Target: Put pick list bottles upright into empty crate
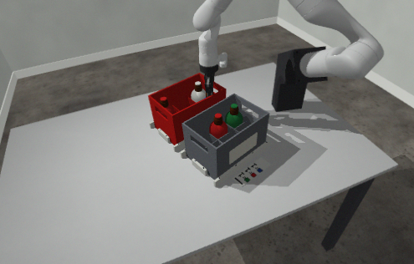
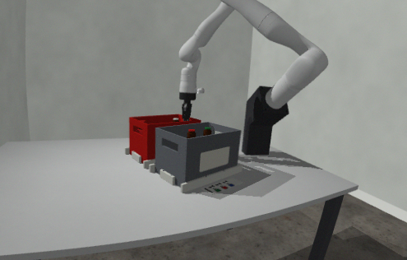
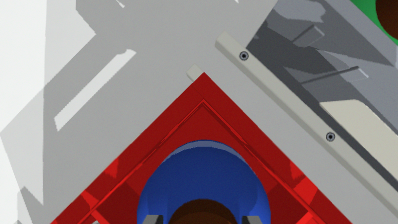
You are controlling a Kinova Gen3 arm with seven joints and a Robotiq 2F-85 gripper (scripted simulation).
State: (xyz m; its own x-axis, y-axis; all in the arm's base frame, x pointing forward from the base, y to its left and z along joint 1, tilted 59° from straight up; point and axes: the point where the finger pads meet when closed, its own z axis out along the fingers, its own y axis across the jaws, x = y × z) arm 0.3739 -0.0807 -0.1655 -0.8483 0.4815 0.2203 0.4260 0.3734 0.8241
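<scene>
Now: the blue-label bottle 7 cm below my hand. The rest, counted from my hand: red crate 10 cm ahead, 1 cm to the right, 7 cm below; then white-label bottle 3 cm ahead, 8 cm to the right, 7 cm below; then green-label bottle 5 cm behind, 14 cm to the left, 7 cm below.
</scene>
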